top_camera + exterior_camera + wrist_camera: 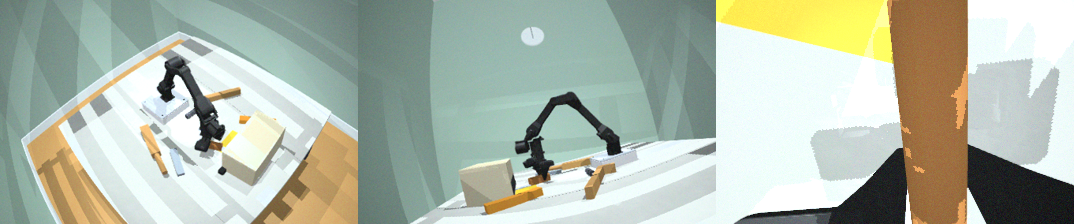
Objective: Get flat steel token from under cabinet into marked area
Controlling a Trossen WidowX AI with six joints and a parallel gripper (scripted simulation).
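My gripper tip is now 180 mm to the left of the grey flat bar and 20 mm past it. Also, from my gripper tip: orange paddle (230 mm to the right, 140 mm behind, 10 mm above); orange bar (300 mm to the left, 80 mm ahead, 10 mm above).
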